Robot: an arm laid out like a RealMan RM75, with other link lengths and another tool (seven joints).
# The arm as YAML. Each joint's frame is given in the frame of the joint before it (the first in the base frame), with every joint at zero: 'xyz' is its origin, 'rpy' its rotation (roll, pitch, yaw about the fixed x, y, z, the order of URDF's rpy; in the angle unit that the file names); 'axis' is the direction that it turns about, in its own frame. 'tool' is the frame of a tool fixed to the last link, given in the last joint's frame.
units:
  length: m
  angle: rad
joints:
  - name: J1
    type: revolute
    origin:
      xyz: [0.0, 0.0, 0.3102]
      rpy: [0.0, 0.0, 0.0]
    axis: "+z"
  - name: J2
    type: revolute
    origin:
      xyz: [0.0, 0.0, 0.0]
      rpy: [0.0, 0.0, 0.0]
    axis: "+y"
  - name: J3
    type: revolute
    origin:
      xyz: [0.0, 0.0, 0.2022]
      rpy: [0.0, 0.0, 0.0]
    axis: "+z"
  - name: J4
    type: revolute
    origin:
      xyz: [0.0, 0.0, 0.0]
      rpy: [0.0, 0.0, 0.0]
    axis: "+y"
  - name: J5
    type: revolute
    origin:
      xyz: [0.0, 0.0, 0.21]
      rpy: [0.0, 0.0, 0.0]
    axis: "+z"
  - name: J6
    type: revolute
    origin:
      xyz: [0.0, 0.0, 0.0]
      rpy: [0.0, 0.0, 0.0]
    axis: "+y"
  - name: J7
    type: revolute
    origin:
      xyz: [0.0, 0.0, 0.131]
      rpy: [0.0, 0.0, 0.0]
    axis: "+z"
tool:
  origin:
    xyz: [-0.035, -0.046, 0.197]
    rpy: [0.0, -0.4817, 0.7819]
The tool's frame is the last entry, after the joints.
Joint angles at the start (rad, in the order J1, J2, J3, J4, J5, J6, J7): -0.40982, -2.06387, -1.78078, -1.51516, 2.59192, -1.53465, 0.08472
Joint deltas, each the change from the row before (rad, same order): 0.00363, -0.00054, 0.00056, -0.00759, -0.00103, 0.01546, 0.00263; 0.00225, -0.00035, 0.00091, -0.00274, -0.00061, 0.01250, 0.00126; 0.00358, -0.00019, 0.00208, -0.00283, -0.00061, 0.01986, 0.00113; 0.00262, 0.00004, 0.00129, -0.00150, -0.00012, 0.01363, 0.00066; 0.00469, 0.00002, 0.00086, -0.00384, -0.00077, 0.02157, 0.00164; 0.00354, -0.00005, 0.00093, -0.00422, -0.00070, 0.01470, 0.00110; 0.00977, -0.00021, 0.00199, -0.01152, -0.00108, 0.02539, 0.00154; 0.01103, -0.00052, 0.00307, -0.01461, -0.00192, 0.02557, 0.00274
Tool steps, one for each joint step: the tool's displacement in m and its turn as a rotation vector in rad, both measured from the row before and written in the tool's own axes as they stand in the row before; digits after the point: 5 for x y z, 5 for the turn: 0.00363, -0.00433, -0.00226, 0.01459, 0.01355, -0.00326; 0.00252, -0.00295, -0.00104, 0.00930, 0.00895, -0.00320; 0.00354, -0.00447, -0.00121, 0.01368, 0.01262, -0.00571; 0.00214, -0.00313, -0.00066, 0.00920, 0.00802, -0.00444; 0.00351, -0.00530, -0.00146, 0.01530, 0.01409, -0.00759; 0.00266, -0.00372, -0.00133, 0.01134, 0.01043, -0.00476; 0.00399, -0.00663, -0.00259, 0.02070, 0.01847, -0.00978; 0.00456, -0.00661, -0.00321, 0.02232, 0.02028, -0.00782
